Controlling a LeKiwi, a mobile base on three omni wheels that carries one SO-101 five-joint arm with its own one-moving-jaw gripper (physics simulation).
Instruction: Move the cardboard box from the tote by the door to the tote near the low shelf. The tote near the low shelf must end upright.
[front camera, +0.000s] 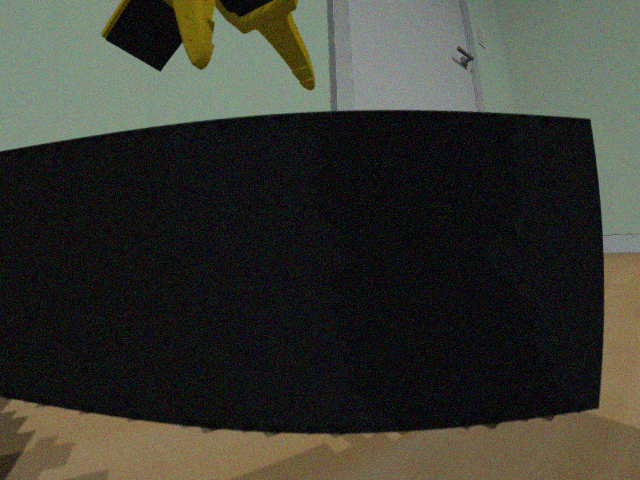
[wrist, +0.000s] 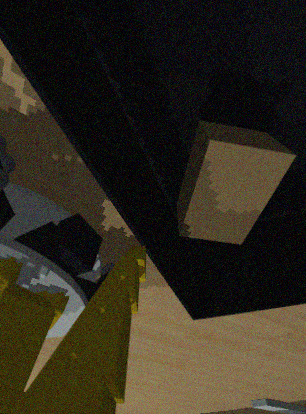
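Where they show: hand at its tool point: (front camera: 204, 60) (wrist: 145, 259); arm's base at its link origin: (wrist: 25, 284).
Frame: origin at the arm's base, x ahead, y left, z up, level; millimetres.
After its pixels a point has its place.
Observation:
The black tote (front camera: 320, 268) @[x 131, y -4, z -37 mm] (wrist: 125, 165) @[x 138, y 50, z -26 mm] stands close in front of the base and fills much of the front view. The cardboard box (wrist: 240, 190) @[x 201, y -10, z -37 mm] lies inside it in the wrist view, near a corner, with its near face lit. My gripper (front camera: 255, 77) @[x 156, y 43, z 50 mm] is open and empty, above the tote's rim in the front view, with its two yellow jaws spread apart. In the wrist view one notched yellow jaw shows at the lower left, its tip beside the tote's edge and apart from the box. The tote near the low shelf cannot be made out.
A pale door (front camera: 408, 56) @[x 971, y -373, z 677 mm] with a handle stands behind the tote, in a green wall (front camera: 77, 93) @[x 506, y 451, z 280 mm]. Wooden floor (front camera: 622, 320) @[x 207, y -223, z -89 mm] (wrist: 200, 360) @[x -27, y -588, z -89 mm] shows around the tote. Grey and black parts of the robot base (wrist: 37, 205) @[x 23, y 43, z -57 mm] show at the left of the wrist view.

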